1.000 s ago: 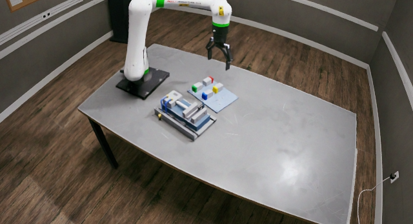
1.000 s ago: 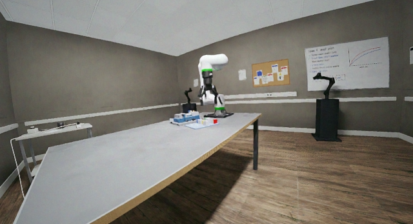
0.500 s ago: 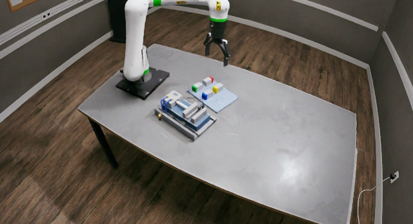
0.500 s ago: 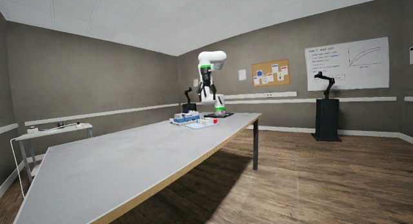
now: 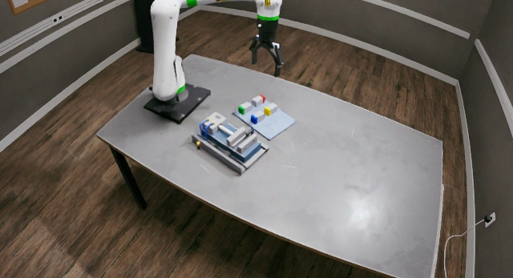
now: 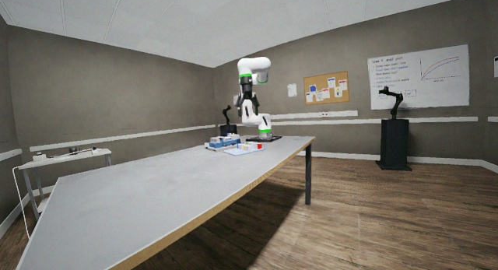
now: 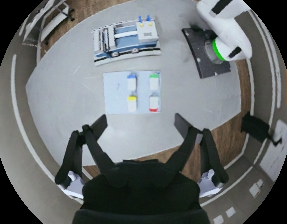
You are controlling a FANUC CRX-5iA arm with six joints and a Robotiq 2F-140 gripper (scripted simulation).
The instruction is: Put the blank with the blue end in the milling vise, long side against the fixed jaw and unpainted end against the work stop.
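My hand is 20 mm short of the light blue plate, 50 mm to the left of it and 260 mm above it. Round my hand: plain end block (50 mm ahead, 310 mm to the right, 180 mm below); then yellow-ended blank (40 mm ahead, 230 mm below); then red-ended blank (40 mm behind, 30 mm to the left, 230 mm below).
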